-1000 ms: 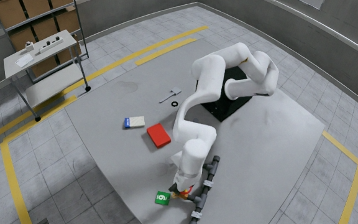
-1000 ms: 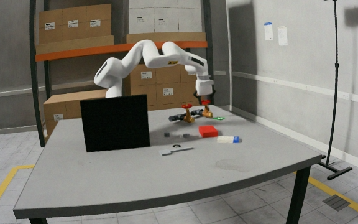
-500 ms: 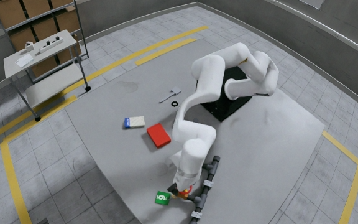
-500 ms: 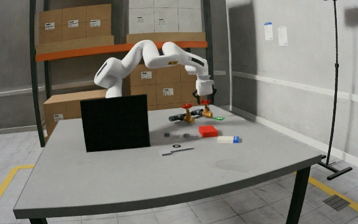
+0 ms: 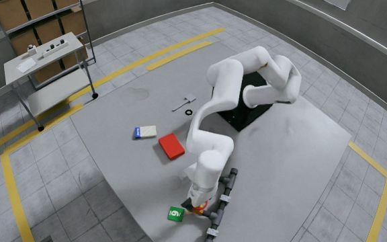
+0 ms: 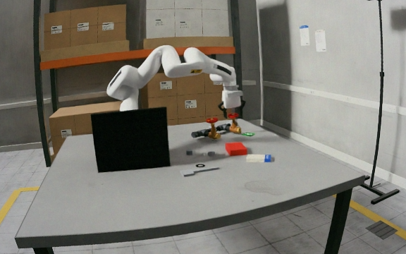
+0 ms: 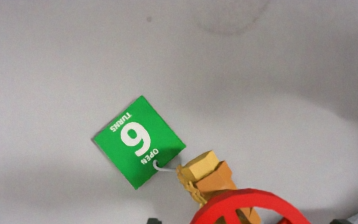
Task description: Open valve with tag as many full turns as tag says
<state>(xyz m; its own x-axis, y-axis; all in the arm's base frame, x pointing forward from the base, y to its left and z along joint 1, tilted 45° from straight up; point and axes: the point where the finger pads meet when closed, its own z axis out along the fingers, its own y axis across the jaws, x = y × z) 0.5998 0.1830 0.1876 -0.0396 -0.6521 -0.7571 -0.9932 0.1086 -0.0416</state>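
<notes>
Right now the green tag is 7 cm ahead of my hand, 3 cm to the right of it and 11 cm below it. Round my hand: grey nut (23 cm behind, 32 cm to the right, 11 cm below); then white-and-blue box (5 cm behind, 47 cm to the right, 11 cm below); then red block (11 cm behind, 32 cm to the right, 10 cm below).
</notes>
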